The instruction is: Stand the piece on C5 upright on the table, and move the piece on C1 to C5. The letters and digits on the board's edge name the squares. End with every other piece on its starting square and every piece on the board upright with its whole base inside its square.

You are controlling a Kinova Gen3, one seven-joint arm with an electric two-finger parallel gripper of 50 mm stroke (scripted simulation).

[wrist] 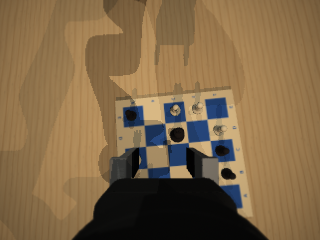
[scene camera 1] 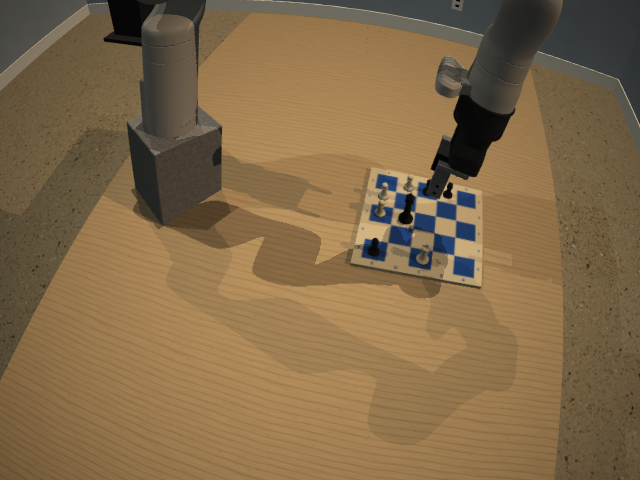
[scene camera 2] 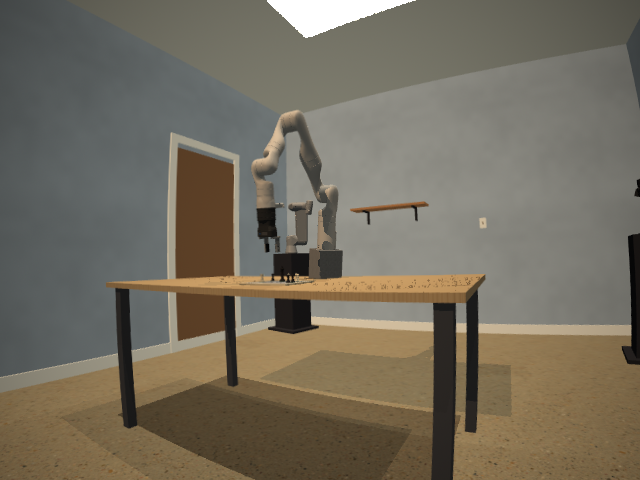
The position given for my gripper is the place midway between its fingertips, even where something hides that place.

Observation:
I see my gripper (scene camera 1: 435, 182).
My gripper shows as well in the wrist view (wrist: 162, 158).

